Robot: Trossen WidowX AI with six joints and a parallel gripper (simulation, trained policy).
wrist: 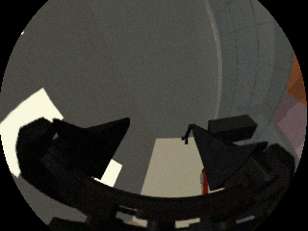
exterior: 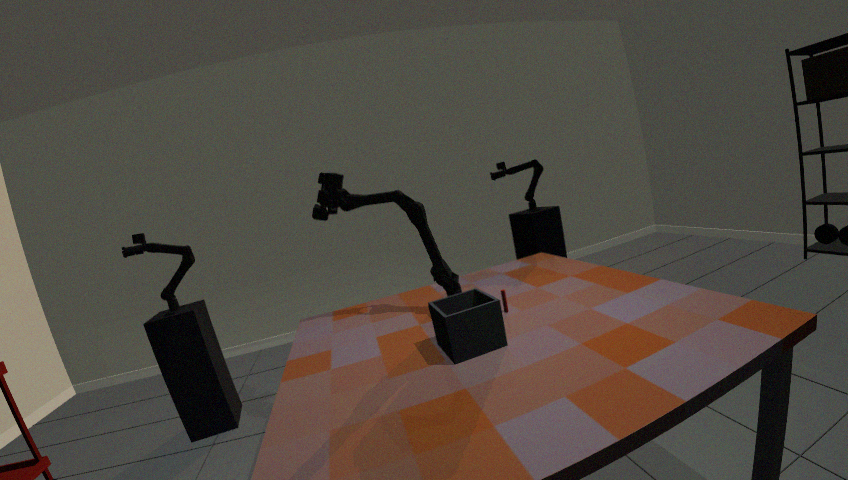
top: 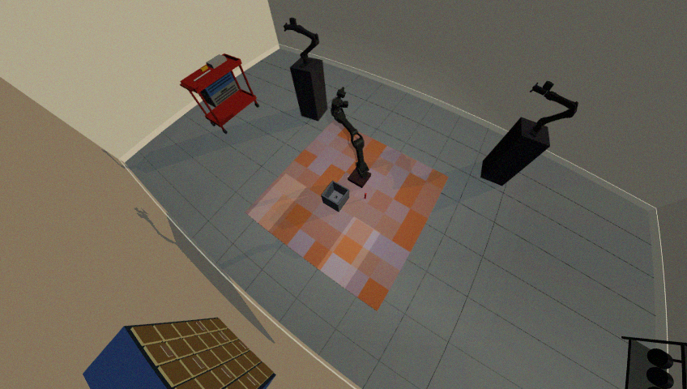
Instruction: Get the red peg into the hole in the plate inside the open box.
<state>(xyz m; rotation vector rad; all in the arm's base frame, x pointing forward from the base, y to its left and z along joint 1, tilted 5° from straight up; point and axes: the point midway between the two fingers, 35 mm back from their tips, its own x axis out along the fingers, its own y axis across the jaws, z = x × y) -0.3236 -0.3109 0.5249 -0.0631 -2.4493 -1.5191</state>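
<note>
My gripper tip is 53 cm short of the red peg, 45 cm to the right of it and 51 cm above it.
</note>
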